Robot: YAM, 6 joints.
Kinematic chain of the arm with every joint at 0, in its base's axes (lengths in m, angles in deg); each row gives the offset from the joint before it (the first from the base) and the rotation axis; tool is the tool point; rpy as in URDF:
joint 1: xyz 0 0 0.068 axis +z
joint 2: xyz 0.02 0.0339 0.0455 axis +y
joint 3: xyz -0.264 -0.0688 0 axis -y
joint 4: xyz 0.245 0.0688 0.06 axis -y
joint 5: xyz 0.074 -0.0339 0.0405 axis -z
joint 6: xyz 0.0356 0 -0.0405 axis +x
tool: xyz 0 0 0 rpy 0 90 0
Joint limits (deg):
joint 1: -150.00..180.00
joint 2: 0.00..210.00
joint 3: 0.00..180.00
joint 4: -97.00..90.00
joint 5: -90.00..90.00
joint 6: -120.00..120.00
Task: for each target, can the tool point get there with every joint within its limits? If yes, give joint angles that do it. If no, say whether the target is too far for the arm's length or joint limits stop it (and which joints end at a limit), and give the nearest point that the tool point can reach.
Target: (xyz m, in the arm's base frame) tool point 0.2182 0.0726 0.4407
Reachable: yes | joints 18.78 58.90 64.17 4.68 2.41 52.43
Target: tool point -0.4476 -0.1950 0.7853
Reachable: no: too far | nearest point -0.3295 -0.1806 0.6272 | short by 0.198 m
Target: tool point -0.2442 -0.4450 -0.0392
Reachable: yes | joints -118.26 158.38 88.52 48.06 7.11 -95.21
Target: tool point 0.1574 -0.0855 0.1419
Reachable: yes | joints -38.33 67.04 20.92 -13.65 -59.29 -92.57
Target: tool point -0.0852 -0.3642 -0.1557
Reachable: yes | joints -102.91 166.60 90.76 -25.18 2.69 -46.63
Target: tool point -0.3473 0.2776 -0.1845
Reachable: yes | joints 139.94 175.41 102.87 -0.99 -18.03 -65.93
